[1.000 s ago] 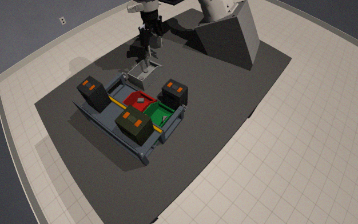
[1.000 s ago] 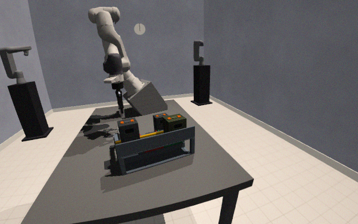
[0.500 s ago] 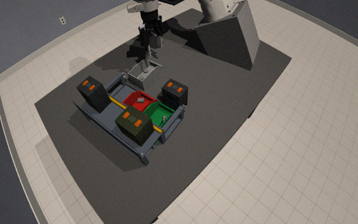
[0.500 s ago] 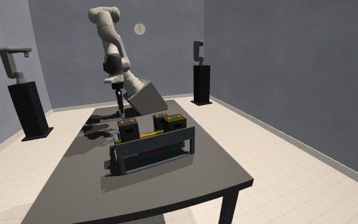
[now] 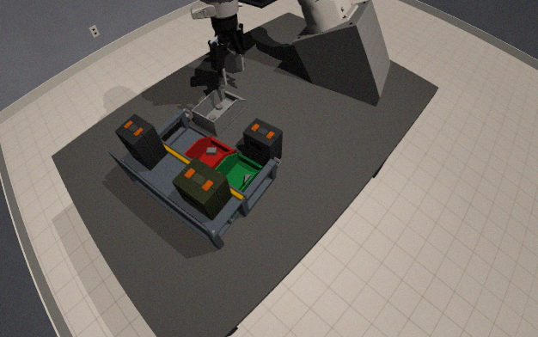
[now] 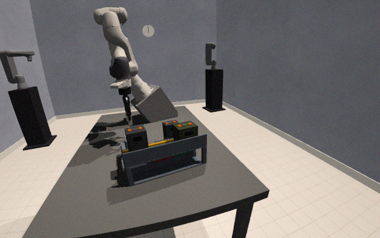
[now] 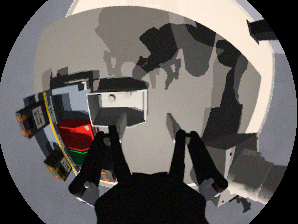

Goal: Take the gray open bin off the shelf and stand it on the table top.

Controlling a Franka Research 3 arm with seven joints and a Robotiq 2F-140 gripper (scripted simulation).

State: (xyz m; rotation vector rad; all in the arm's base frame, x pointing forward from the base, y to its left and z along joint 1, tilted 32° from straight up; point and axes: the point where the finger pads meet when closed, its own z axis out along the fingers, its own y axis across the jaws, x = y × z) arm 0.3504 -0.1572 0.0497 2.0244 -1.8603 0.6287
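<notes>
Now: the gray open bin 110 mm below my hand and 80 mm ahead of it. Round my hand: red bin (280 mm ahead, 130 mm to the left, 110 mm below); then green bin (270 mm ahead, 240 mm to the left, 110 mm below); then yellow rail (330 mm ahead, 130 mm to the left, 40 mm below).
</notes>
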